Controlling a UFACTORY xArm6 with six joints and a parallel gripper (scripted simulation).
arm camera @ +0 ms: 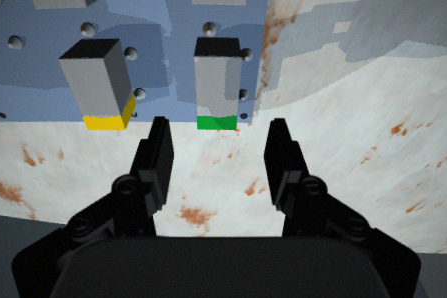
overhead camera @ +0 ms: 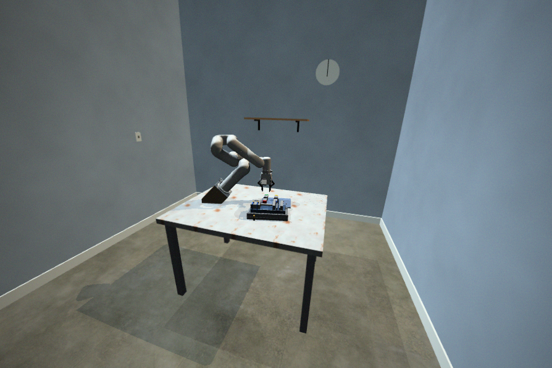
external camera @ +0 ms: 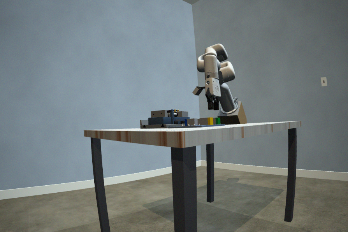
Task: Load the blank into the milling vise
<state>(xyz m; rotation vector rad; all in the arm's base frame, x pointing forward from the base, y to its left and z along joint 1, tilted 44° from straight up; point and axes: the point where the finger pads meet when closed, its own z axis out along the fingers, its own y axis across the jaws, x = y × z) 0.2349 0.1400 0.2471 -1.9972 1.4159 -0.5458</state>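
The green-ended blank is 80 mm below my hand. From my hand the other things lie so: red-ended blank 40 mm ahead, 80 mm to the right, 80 mm below; then blue infeed plate 100 mm ahead, 100 mm below; then yellow-ended blank 80 mm ahead, 40 mm to the left, 80 mm below.
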